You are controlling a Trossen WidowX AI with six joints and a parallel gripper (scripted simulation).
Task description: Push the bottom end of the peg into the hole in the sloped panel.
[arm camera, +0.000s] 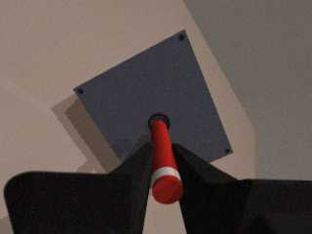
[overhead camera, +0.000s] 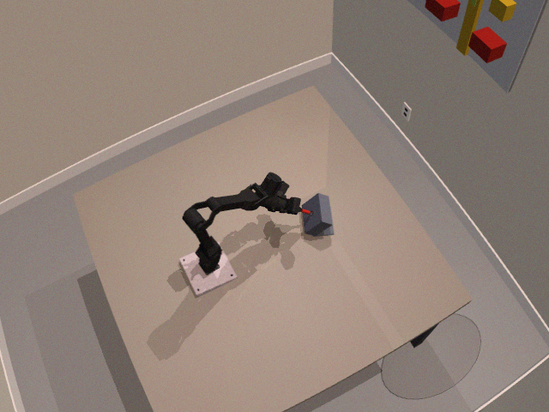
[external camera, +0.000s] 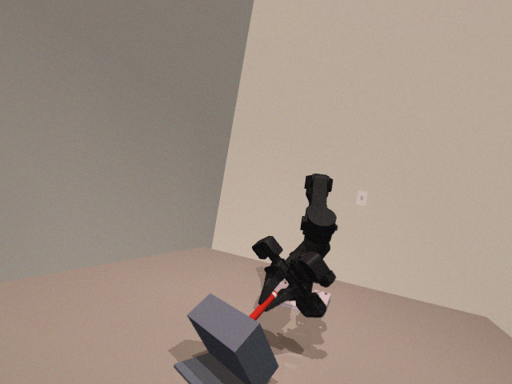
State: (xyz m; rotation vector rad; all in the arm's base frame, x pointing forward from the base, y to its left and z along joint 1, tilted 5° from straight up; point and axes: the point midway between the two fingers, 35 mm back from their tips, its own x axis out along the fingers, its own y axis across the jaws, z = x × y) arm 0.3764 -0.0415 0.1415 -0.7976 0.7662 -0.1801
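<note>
My gripper tip is 5 cm short of the sloped panel, 3 cm to the left of it and 5 cm above it. Round my gripper tip: red peg (1 cm behind, 1 cm to the left, 1 cm above); blue-grey foot (7 cm ahead, 4 cm to the right, 11 cm below).
</note>
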